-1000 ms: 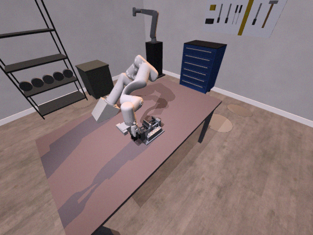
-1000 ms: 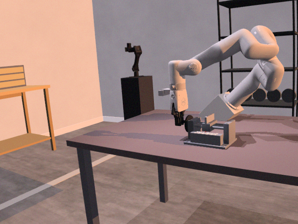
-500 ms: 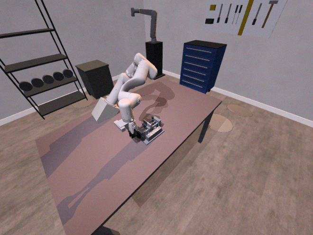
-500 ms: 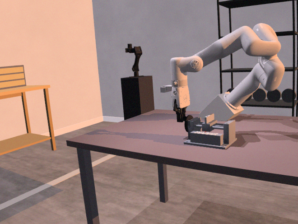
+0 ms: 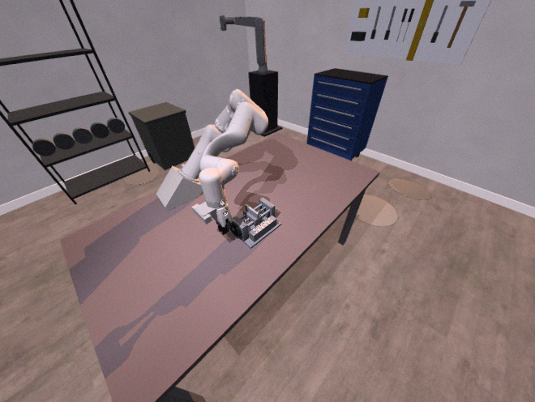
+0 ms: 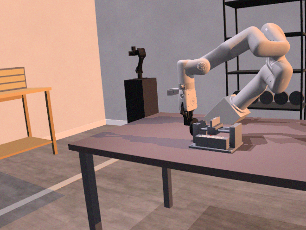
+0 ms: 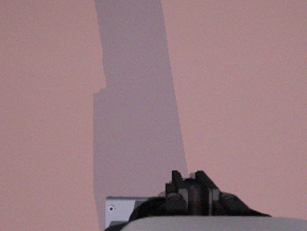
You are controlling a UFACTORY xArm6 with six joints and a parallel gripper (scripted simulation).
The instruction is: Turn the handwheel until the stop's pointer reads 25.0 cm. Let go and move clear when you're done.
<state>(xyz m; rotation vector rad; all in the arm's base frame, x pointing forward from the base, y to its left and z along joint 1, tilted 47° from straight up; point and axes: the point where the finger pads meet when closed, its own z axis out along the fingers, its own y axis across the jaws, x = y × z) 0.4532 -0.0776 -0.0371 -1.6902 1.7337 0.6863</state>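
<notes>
Now: hand 20 mm to the right of the black handwheel and 10 mm above it. Round my hand: sliding stop block (150 mm to the left, 30 mm ahead, 10 mm below).
</notes>
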